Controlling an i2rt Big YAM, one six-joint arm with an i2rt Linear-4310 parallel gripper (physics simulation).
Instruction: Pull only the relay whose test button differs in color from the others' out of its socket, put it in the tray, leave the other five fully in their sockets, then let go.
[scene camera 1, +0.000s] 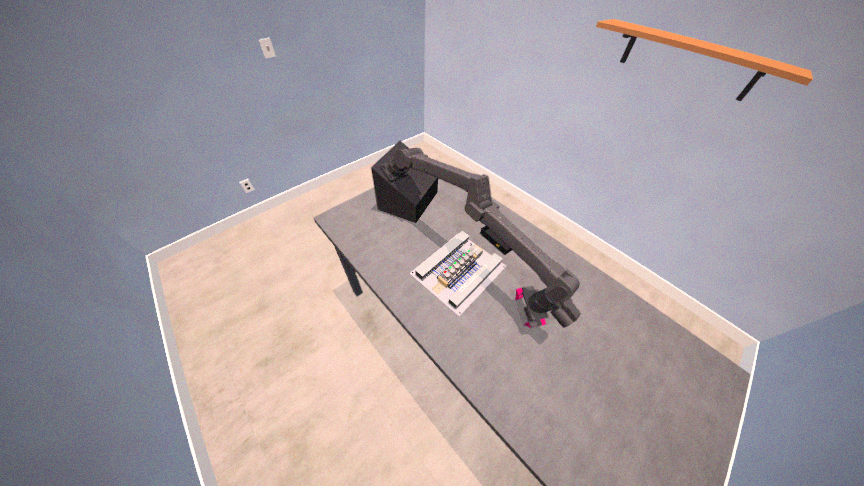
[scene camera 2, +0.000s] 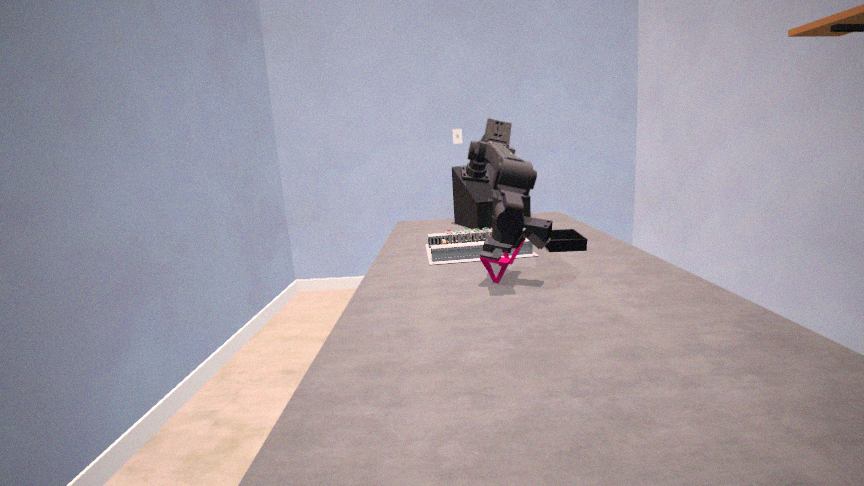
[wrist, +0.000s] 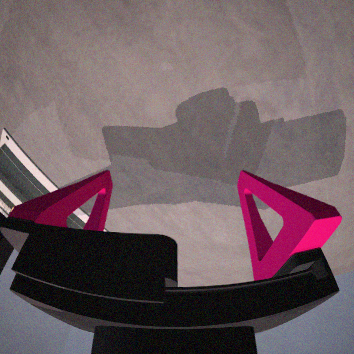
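Seen in the pictures: gripper, fingertip midpoint: (scene camera 1: 521, 311) (scene camera 2: 502, 272) (wrist: 174, 177); arm's base, link origin: (scene camera 1: 394, 170) (scene camera 2: 474, 176).
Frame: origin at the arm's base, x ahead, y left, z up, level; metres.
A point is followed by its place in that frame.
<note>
The relay with the red test button (scene camera 1: 446, 272) @(x 0.493, y -0.133, z -0.141 m) (scene camera 2: 448, 231) @(x 0.503, y -0.137, z -0.140 m) sits at one end of the relay row on the white panel (scene camera 1: 432, 286) @(x 0.476, y -0.188, z -0.207 m). The other relays (scene camera 1: 462, 258) @(x 0.488, y -0.037, z -0.140 m) show green buttons and stand in the same row of sockets. The arm hides part of the row in the second scene view. The black tray (scene camera 1: 489, 236) @(x 0.468, y 0.171, z -0.178 m) (scene camera 2: 567, 245) @(x 0.576, y 0.216, z -0.192 m) lies beside the panel, partly behind the arm. My gripper (scene camera 1: 523, 309) @(x 0.783, y -0.014, z -0.199 m) (scene camera 2: 505, 265) @(x 0.783, y -0.014, z -0.199 m) (wrist: 174, 177) @(x 0.783, y -0.014, z -0.199 m) is open and empty, with pink fingers spread. It hangs low over the table, beside the panel and away from the relays.
White wiring ducts (scene camera 1: 477, 280) @(x 0.590, y -0.054, z -0.167 m) (scene camera 2: 457, 252) @(x 0.605, y -0.116, z -0.185 m) run along both sides of the relay row. A panel corner (wrist: 11, 142) @(x 0.609, y 0.098, z -0.207 m) shows at the left of the wrist view. The arm's black base block (scene camera 1: 398, 196) @(x 0.083, y -0.045, z -0.073 m) (scene camera 2: 468, 199) @(x 0.099, y -0.038, z -0.089 m) stands at the table's far end. An orange shelf (scene camera 1: 706, 49) is on the wall.
</note>
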